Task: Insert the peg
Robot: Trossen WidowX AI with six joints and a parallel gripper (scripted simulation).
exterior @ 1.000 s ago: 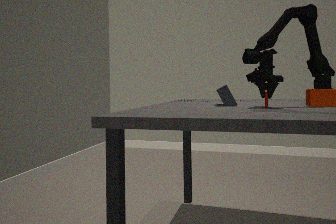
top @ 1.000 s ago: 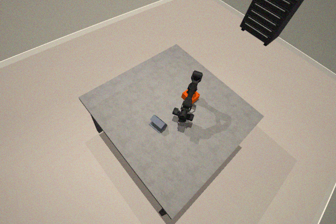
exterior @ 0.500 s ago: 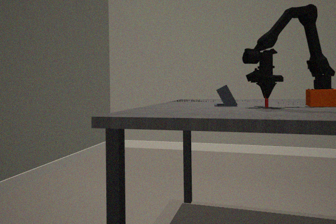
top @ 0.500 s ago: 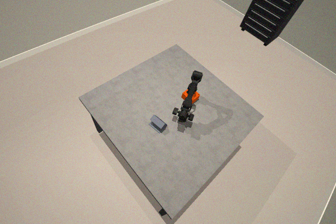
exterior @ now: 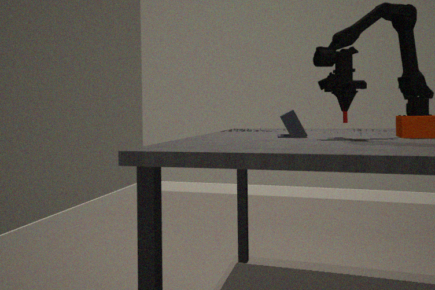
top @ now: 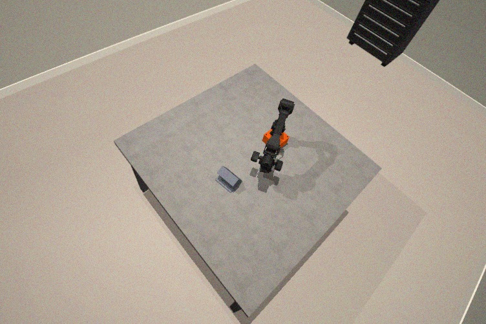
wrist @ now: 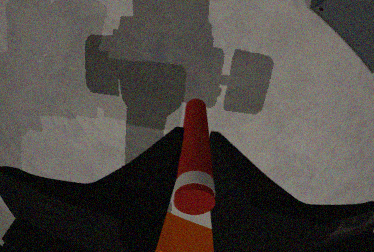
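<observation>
Now: gripper tip 19 cm short of the grey-blue sloped panel, 10 cm to the left of it and 5 cm above it. Also, from my gripper tip: round red peg (2 cm above).
</observation>
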